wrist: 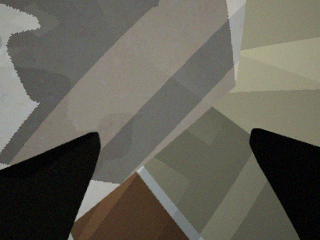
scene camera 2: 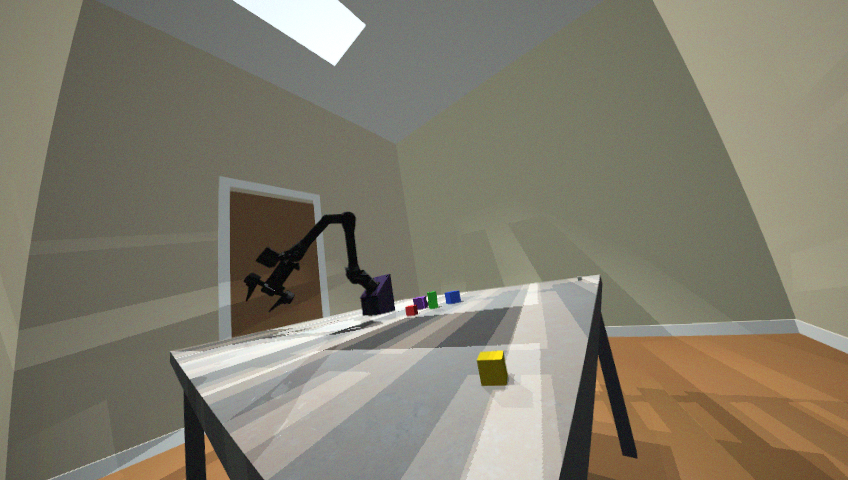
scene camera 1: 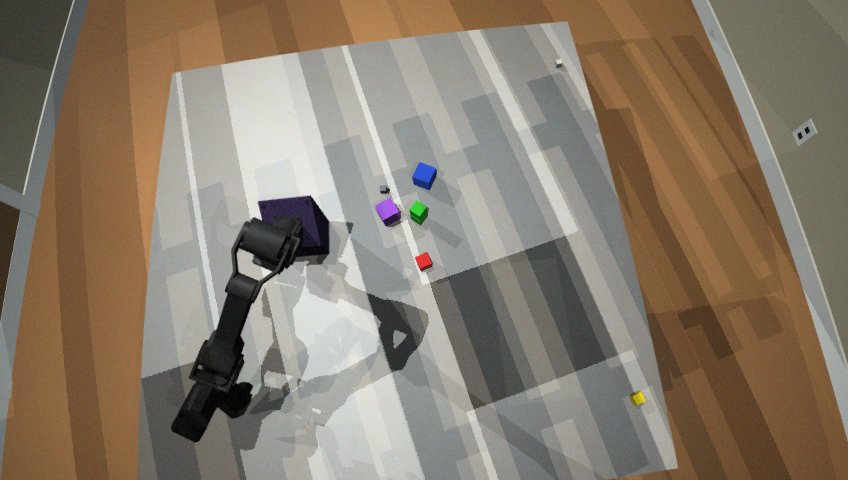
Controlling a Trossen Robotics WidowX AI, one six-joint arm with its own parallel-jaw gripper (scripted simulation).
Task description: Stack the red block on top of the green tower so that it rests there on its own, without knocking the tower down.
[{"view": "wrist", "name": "gripper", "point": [176, 137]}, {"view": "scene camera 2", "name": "gripper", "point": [258, 306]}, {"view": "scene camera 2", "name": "yellow block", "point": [492, 366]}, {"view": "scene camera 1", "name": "gripper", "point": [202, 412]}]
